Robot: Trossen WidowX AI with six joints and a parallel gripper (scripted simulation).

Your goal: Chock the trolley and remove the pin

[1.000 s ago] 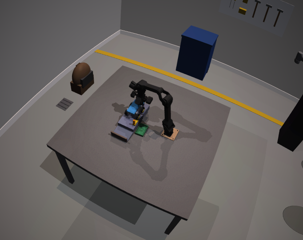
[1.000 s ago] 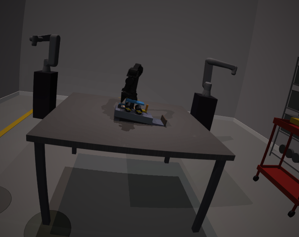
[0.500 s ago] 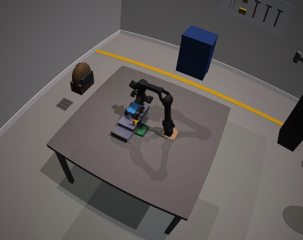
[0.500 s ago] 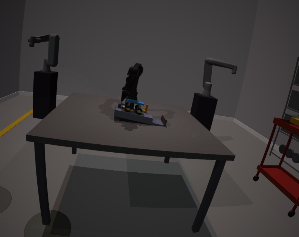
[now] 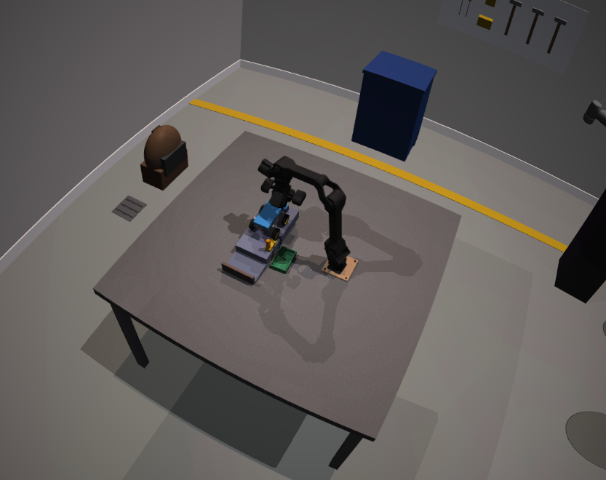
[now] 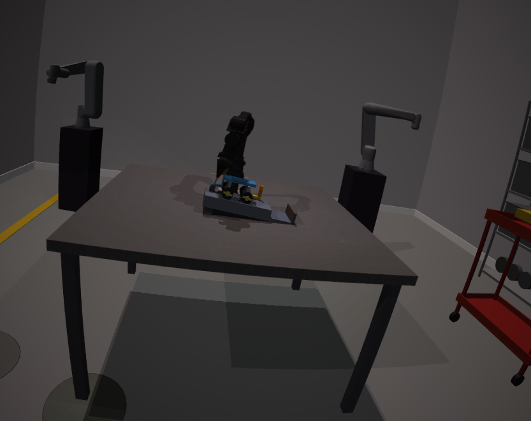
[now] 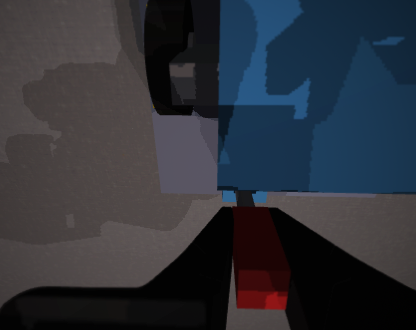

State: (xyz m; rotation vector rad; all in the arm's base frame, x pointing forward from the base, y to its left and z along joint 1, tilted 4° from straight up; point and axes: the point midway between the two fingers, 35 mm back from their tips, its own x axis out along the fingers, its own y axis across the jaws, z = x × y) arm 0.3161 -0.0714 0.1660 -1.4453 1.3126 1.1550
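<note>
My gripper tip is now 170 mm to the right of the green tray, 150 mm above it and 110 mm past it. Also, from my gripper tip: grey ramp: 100 mm to the left, 100 mm below, 10 mm ahead; red-headed stop pin: right at my gripper tip; blue trolley: 90 mm to the left, 40 mm below, 10 mm ahead.
</note>
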